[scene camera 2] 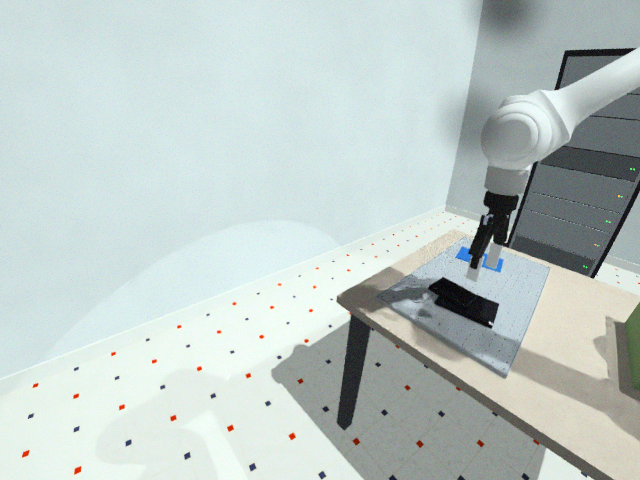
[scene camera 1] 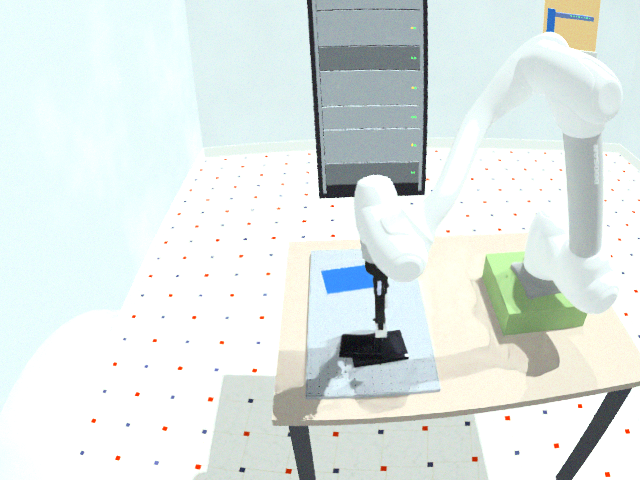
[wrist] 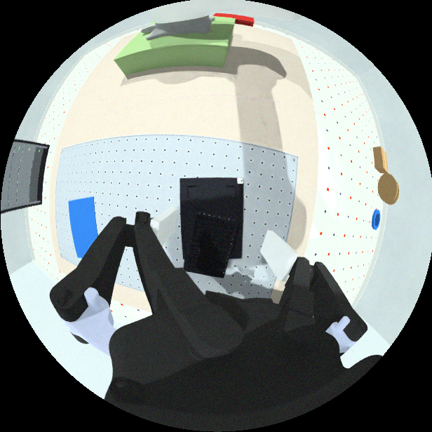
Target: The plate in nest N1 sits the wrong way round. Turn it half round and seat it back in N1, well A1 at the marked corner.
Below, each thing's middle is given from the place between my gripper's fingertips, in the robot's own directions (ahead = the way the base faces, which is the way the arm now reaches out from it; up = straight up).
Right now my hand is 5 cm short of the black well plate [scene camera 1: 352, 345], 1 cm to the left of it and 10 cm above it. Round my hand: black nest [scene camera 2: 482, 308] (1 cm ahead, 1 cm to the right, 12 cm below); blue patch [scene camera 1: 351, 278] (6 cm ahead, 36 cm to the right, 12 cm below).
